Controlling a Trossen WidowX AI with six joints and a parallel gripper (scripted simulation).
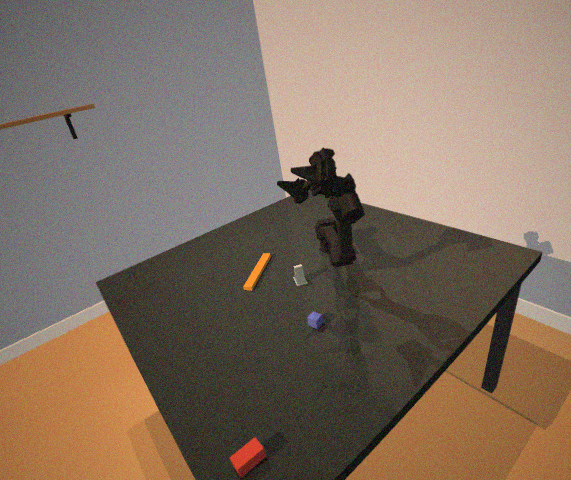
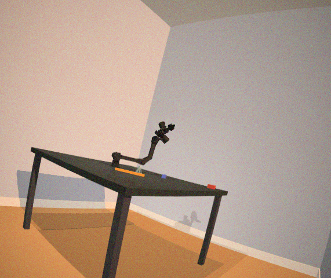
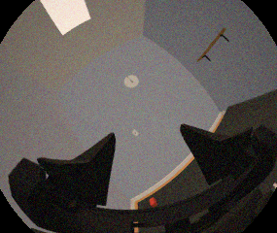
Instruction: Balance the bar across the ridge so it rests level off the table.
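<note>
Now: the orange bar 5 cm behind my gripper tip, 35 cm to the right of it and 47 cm below it. From my gripper tip the other things lie so: red block (39 cm ahead, 25 cm to the left, 46 cm below); blue cube (4 cm to the left, 46 cm below).
</note>
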